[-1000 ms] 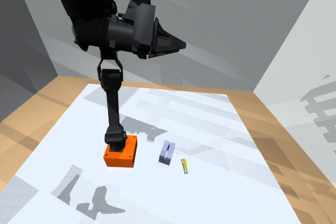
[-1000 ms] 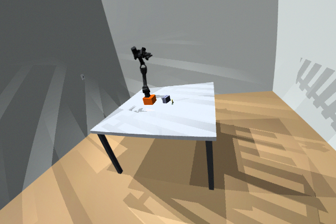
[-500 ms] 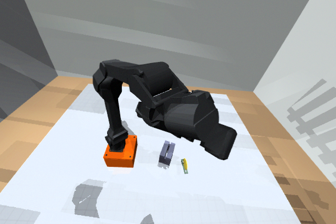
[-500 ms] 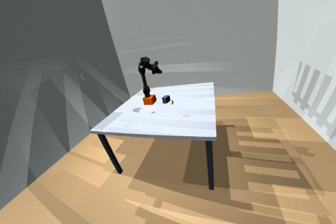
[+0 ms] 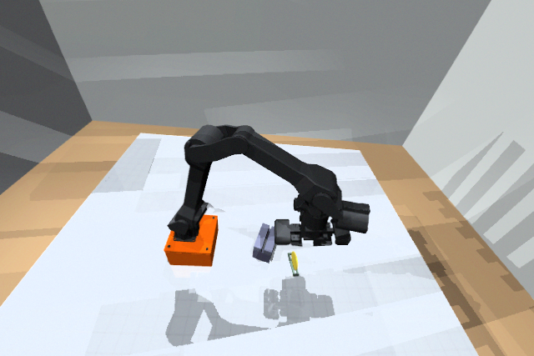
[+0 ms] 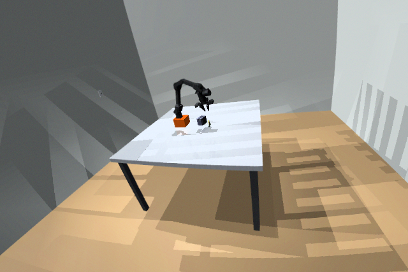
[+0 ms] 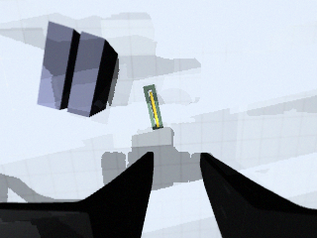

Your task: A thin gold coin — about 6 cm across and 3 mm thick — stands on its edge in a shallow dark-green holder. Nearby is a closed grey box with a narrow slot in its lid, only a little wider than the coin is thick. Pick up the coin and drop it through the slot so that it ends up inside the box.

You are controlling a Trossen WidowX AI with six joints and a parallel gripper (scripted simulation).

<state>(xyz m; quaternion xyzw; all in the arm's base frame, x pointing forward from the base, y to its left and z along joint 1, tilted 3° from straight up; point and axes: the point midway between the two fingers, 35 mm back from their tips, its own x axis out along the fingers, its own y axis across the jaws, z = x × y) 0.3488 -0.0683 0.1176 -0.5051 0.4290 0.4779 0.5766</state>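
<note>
The gold coin is 13 cm below my gripper tip, 2 cm to the left of it and 1 cm behind it.
</note>
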